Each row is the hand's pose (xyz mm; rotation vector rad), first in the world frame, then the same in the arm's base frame.
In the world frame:
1: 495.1 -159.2 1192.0 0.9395 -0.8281 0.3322
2: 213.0 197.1 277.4 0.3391 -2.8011 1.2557
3: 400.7 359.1 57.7 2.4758 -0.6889 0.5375
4: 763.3 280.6 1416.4 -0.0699 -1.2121 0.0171
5: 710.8 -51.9 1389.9 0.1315 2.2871 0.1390
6: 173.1 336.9 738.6 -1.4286 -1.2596 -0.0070
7: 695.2 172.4 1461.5 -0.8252 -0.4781 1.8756
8: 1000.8 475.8 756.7 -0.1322 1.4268 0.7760
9: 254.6 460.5 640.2 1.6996 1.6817 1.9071
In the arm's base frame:
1: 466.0 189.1 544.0 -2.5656 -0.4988 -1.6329
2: -322.5 28.2 -84.7 -2.0620 1.0775 0.6166
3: -643.0 86.7 -24.9 -1.5966 -1.3948 -0.3754
4: 287.8 -42.0 1024.2 2.1689 -0.5899 1.1109
5: 477.7 180.5 855.5 -1.6301 1.0585 2.2975
6: -46.9 -237.0 211.2 1.1660 -1.6610 0.5858
7: 406.9 -16.3 964.6 -0.7218 1.8286 -1.5955
8: -395.6 153.2 867.7 0.7164 -0.1113 -3.0165
9: -219.0 -250.1 253.8 0.4857 -0.8173 -1.0832

